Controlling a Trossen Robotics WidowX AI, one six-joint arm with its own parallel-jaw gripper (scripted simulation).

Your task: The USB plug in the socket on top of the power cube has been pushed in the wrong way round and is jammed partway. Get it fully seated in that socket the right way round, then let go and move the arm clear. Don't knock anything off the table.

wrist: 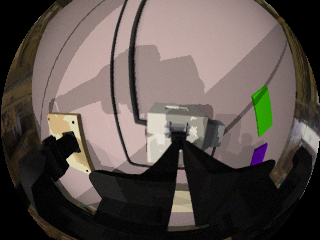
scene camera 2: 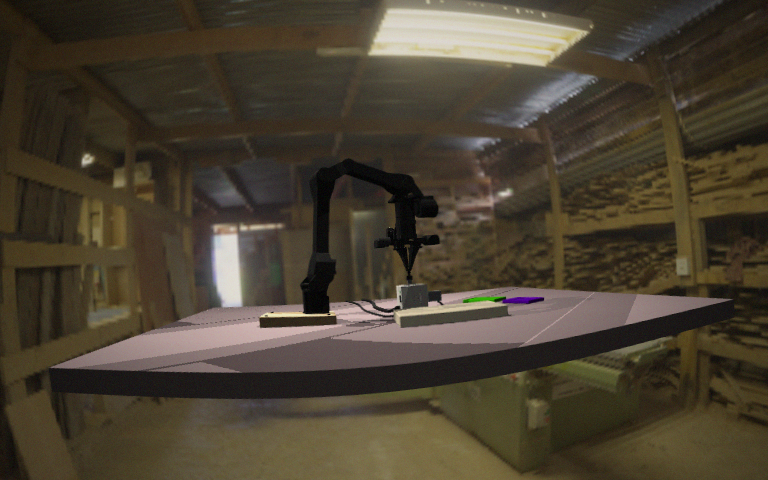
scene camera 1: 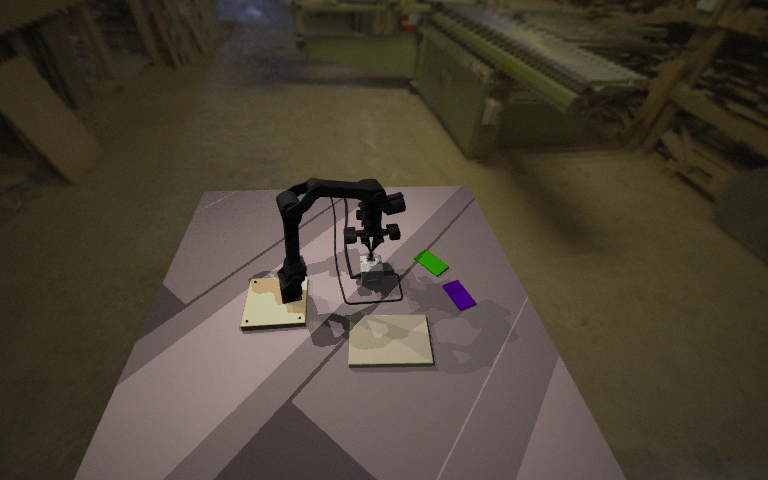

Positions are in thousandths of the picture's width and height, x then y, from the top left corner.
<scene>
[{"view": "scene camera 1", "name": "my gripper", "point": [482, 522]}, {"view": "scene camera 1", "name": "pale flat slab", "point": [489, 711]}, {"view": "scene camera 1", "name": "grey power cube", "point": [484, 570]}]
</scene>
